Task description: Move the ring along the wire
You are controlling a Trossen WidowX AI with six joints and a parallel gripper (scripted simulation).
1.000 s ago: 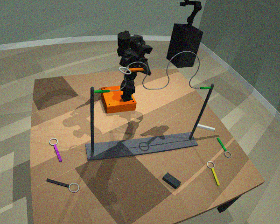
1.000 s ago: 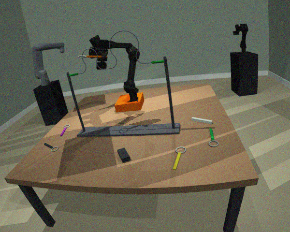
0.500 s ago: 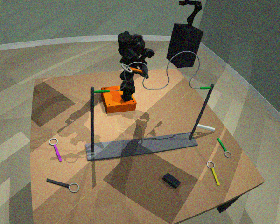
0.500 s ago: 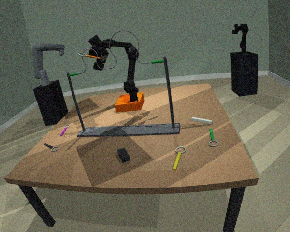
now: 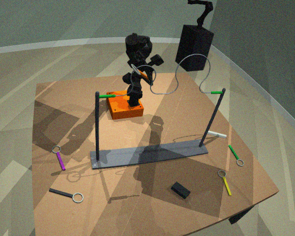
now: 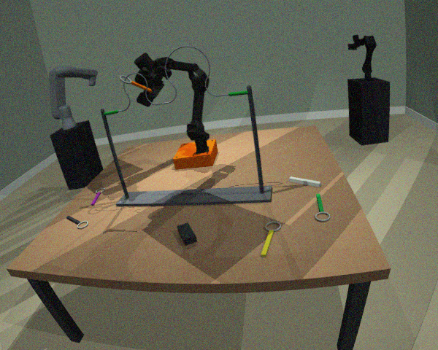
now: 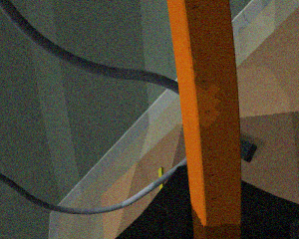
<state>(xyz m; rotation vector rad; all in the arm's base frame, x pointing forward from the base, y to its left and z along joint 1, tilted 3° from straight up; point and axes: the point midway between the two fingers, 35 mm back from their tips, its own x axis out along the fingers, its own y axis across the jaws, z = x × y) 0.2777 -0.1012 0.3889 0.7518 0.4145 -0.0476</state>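
Right now my gripper tip is 70 mm below the ring with orange handle, 60 mm to the left of it and 10 mm past it. Also, from my gripper tip: yellow-handled ring: 420 mm below, 360 mm ahead, 350 mm to the left; black-handled ring: 430 mm to the right, 420 mm below, 140 mm ahead; dark block: 410 mm below, 300 mm ahead, 80 mm to the left.
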